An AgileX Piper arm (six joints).
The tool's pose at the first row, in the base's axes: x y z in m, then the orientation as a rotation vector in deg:
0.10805, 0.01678, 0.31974, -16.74, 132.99, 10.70
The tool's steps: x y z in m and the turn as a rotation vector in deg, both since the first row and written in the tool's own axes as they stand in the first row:
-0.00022, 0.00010, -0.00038, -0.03, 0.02, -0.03
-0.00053, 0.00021, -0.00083, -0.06, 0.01, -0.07
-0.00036, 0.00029, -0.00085, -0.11, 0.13, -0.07
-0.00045, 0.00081, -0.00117, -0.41, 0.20, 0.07
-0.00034, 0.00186, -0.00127, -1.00, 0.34, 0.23
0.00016, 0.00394, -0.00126, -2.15, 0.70, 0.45
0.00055, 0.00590, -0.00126, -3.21, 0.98, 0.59
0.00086, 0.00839, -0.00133, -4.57, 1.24, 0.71
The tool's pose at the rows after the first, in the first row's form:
0.10791, 0.01683, 0.32017, -16.79, 133.00, 10.72
0.10778, 0.01688, 0.32070, -16.85, 132.98, 10.73
0.10763, 0.01692, 0.32060, -16.90, 133.10, 10.78
0.10733, 0.01737, 0.32091, -16.90, 133.19, 11.19
0.10691, 0.01834, 0.32095, -17.03, 133.33, 11.95
0.10603, 0.02027, 0.32067, -17.40, 133.68, 13.36
0.10524, 0.02210, 0.32048, -17.82, 133.93, 14.65
0.10432, 0.02443, 0.32041, -18.40, 134.12, 16.28

